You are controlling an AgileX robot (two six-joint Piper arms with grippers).
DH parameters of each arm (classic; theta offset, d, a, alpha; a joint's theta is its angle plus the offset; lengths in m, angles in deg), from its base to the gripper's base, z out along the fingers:
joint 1: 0 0.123 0 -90
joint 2: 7.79 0 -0.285 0
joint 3: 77.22 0 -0.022 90
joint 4: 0 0.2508 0 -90
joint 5: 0 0 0.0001 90
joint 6: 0 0.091 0 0
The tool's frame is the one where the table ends.
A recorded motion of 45 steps. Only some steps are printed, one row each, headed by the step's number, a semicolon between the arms.
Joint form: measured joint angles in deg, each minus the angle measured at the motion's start. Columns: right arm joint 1, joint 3, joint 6, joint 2, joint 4, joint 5; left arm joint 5, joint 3, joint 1, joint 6, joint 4, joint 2.
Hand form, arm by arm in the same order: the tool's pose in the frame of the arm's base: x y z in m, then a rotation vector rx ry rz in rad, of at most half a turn. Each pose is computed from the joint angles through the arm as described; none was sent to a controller.
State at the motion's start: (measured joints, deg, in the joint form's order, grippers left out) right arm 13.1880 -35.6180 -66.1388 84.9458 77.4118 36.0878; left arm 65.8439 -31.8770 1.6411 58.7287 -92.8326 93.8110
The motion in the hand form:
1: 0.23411 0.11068 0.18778 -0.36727 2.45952 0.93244; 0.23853 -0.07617 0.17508 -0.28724 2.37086 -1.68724
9: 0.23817 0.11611 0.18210 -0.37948 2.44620 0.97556; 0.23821 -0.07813 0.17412 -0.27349 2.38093 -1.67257
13: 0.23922 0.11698 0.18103 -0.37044 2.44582 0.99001; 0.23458 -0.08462 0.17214 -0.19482 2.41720 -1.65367
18: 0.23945 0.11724 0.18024 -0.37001 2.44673 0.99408; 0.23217 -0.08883 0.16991 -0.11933 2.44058 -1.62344
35: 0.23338 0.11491 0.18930 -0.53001 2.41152 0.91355; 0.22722 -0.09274 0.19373 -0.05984 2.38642 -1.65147
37: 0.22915 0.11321 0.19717 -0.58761 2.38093 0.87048; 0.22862 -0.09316 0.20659 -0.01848 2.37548 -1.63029
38: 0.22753 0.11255 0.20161 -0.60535 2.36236 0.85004; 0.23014 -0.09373 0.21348 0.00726 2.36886 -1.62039
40: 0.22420 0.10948 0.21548 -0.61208 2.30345 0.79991; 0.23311 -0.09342 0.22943 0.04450 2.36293 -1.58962
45: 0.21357 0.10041 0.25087 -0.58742 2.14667 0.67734; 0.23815 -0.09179 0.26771 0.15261 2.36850 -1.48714
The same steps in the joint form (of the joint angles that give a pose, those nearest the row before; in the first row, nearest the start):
1: 0.37 0.00 -0.75 0.29 0.89 0.12; 0.00 0.00 0.00 0.00 0.00 0.00
9: 0.86 -0.37 -4.84 2.62 4.92 1.29; -0.73 0.00 -0.59 0.36 0.06 0.00
13: 0.86 -0.47 -5.23 3.13 5.78 1.67; -1.41 0.00 -2.25 1.47 1.55 0.00
18: 0.86 -0.47 -5.46 3.36 6.03 1.82; -2.31 0.00 -3.44 3.22 2.69 0.06
35: 0.99 -0.60 -6.53 0.53 0.11 1.47; -0.78 -0.83 -4.19 0.21 3.27 -4.81
37: 1.13 -0.49 -6.53 -1.80 -2.37 0.95; -1.01 -2.55 -4.33 -2.00 5.02 -6.94
38: 1.24 -0.49 -6.53 -2.98 -3.14 0.50; -1.01 -3.71 -4.46 -3.06 5.95 -7.80
40: 1.25 -0.49 -6.53 -6.42 -3.78 -1.10; -1.28 -6.39 -4.46 -6.40 8.50 -9.86
45: 1.33 -0.49 -6.53 -15.18 -4.28 -6.05; -1.26 -13.62 -4.46 -14.24 16.35 -13.87

